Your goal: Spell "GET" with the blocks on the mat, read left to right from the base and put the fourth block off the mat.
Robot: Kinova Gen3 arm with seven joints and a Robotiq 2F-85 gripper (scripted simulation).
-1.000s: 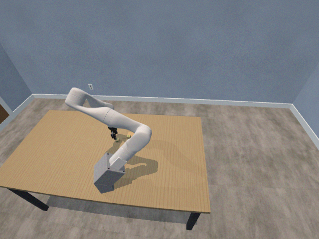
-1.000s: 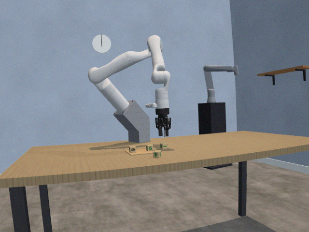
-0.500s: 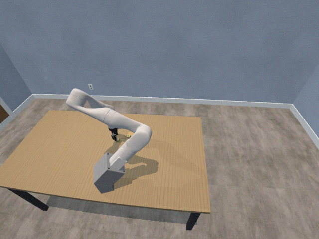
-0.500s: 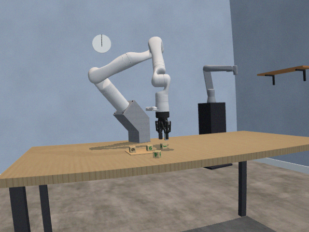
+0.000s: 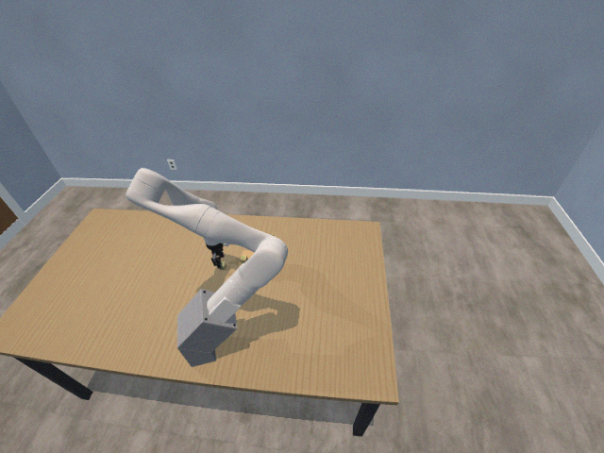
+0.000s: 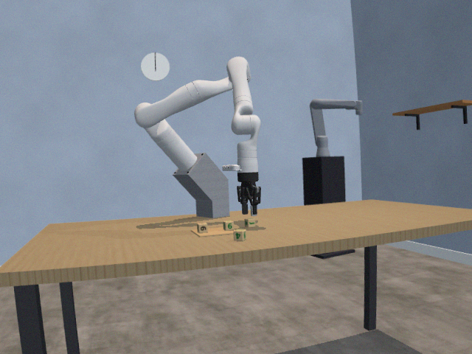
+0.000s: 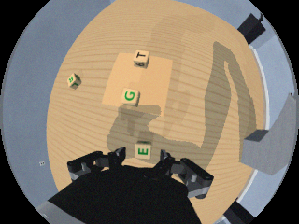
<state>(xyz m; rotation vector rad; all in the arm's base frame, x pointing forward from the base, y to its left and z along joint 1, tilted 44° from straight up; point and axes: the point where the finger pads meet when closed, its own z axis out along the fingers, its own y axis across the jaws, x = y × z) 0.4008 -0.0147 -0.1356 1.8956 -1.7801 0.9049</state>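
My hand is 3 cm short of the G block, 10 cm to the left of it and 4 cm above it. The rest, counted from my hand: T block: 1 cm ahead, 19 cm to the right, 4 cm below; then mat: 2 cm ahead, 15 cm to the right, 5 cm below.
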